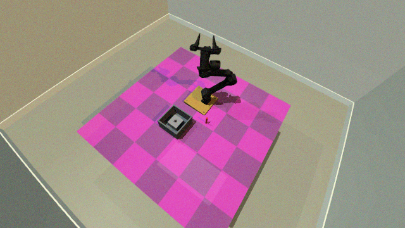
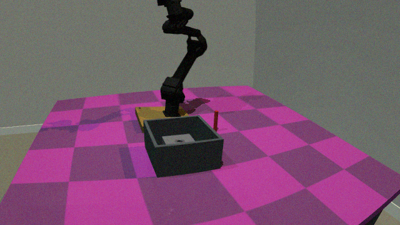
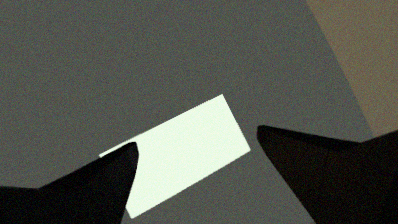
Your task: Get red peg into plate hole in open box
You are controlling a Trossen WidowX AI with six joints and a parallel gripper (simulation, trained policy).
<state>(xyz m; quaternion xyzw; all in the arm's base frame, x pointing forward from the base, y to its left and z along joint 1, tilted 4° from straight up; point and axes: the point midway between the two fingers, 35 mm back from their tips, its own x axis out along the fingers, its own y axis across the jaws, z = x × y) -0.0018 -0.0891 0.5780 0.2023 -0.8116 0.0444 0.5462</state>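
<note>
Right now the red peg is 590 mm below my gripper tip, 180 mm to the left of it and 170 mm ahead of it. The rest, counted from my gripper tip: dark grey box (610 mm below, 340 mm ahead); light grey plate (590 mm below, 340 mm ahead).
</note>
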